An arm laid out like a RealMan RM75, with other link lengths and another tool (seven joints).
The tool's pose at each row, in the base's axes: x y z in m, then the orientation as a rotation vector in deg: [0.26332, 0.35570, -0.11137, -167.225, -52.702, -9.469]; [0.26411, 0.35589, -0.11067, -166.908, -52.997, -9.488]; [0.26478, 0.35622, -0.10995, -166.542, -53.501, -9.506]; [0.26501, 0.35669, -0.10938, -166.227, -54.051, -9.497]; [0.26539, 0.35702, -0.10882, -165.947, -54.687, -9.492]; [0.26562, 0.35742, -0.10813, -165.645, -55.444, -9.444]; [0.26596, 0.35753, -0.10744, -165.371, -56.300, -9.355]
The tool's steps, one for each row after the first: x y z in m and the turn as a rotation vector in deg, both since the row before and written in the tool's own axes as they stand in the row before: [0.00084, 0.00027, -0.00061, 0.211, 0.078, -0.235]; [0.00082, 0.00009, -0.00062, 0.204, 0.068, -0.376]; [0.00053, -0.00027, -0.00049, 0.151, 0.029, -0.397]; [0.00057, -0.00007, -0.00049, 0.095, 0.009, -0.448]; [0.00051, -0.00022, -0.00062, 0.092, -0.025, -0.527]; [0.00042, 0.00008, -0.00065, 0.048, -0.073, -0.585]
